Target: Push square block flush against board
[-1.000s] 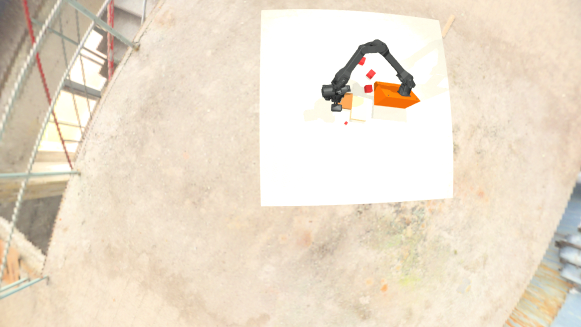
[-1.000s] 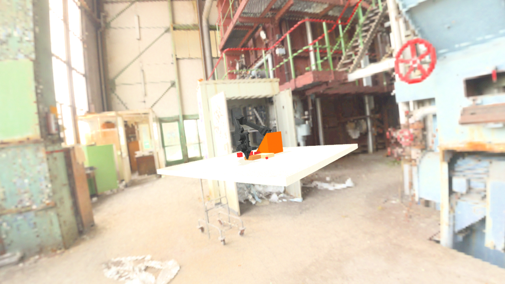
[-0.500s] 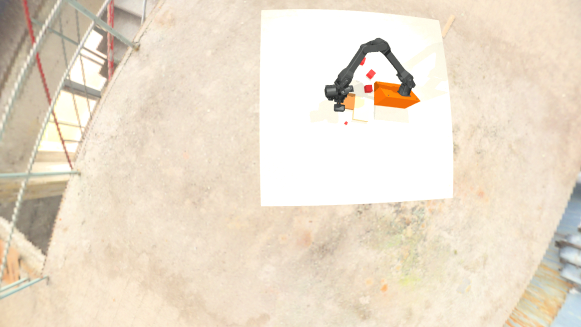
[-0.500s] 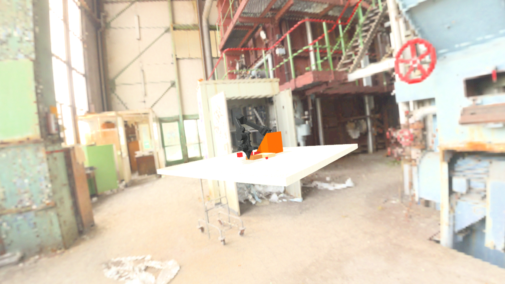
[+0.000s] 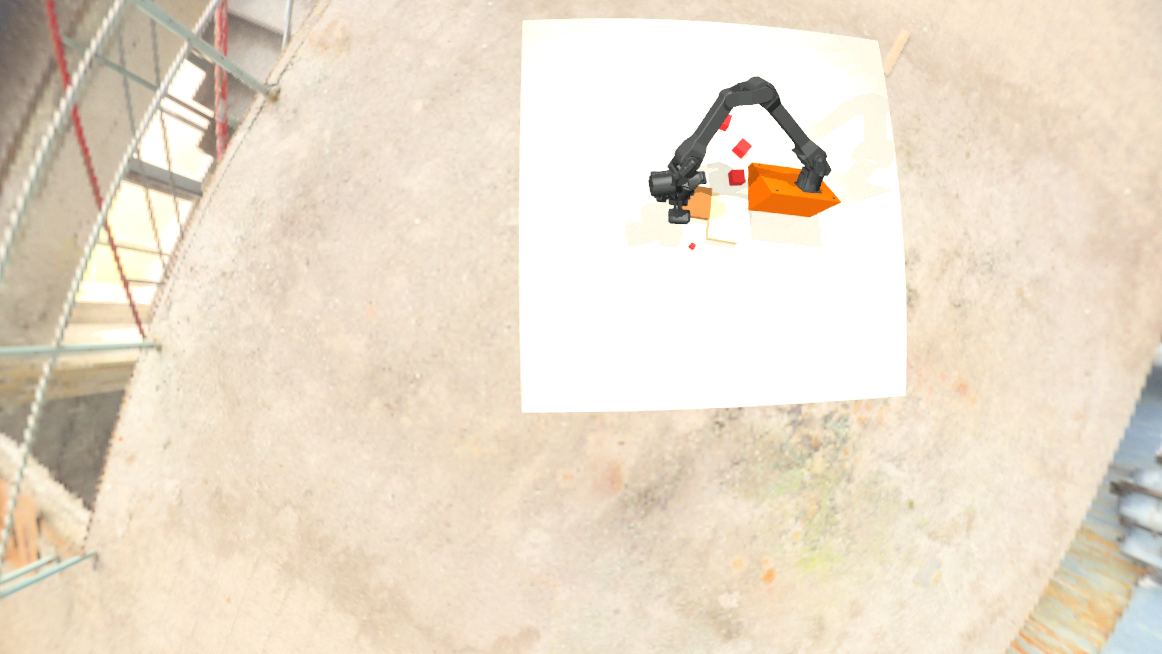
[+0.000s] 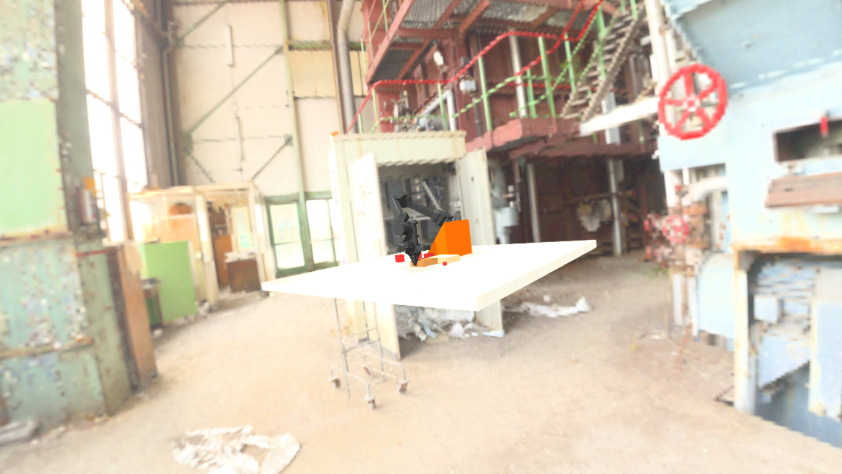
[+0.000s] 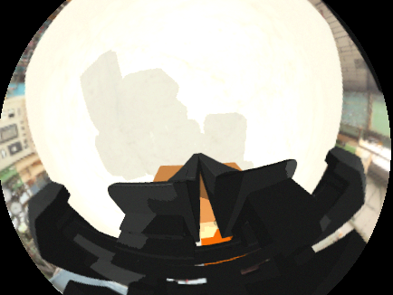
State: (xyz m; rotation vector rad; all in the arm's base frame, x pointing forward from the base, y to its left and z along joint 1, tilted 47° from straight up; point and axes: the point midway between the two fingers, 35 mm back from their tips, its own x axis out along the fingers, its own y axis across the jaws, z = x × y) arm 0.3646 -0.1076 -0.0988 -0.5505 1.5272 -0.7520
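The square block lies 6 cm behind my gripper tip, 1 cm to the left of it and 1 cm above it. From my gripper tip the other things lie so: board (15 cm behind, 6 cm to the left, 1 cm above); then tiny red piece (5 cm behind, 15 cm to the left).
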